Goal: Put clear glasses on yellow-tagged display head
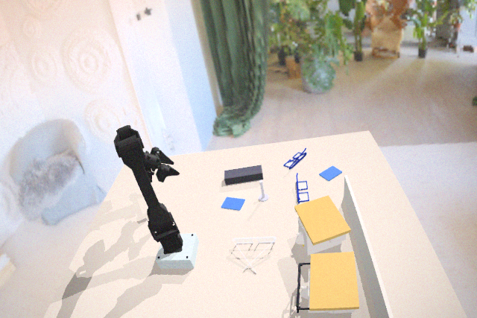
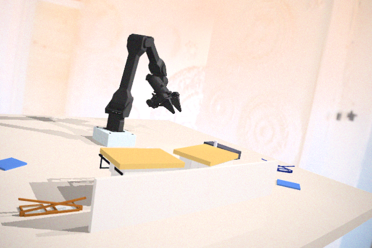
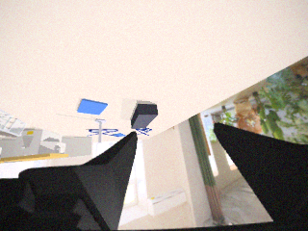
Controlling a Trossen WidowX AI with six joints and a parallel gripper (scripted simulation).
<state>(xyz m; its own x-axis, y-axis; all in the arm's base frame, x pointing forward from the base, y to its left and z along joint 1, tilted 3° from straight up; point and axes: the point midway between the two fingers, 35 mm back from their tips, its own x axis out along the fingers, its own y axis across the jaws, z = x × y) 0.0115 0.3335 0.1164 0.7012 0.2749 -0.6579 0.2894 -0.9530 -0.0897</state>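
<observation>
Now: the dark case 260 mm ahead of my gripper tip and 110 mm below it. Also, from my gripper tip: white upright panel (540 mm ahead, 570 mm to the right, 70 mm below); then white peg stand (310 mm ahead, 150 mm to the right, 100 mm below).
</observation>
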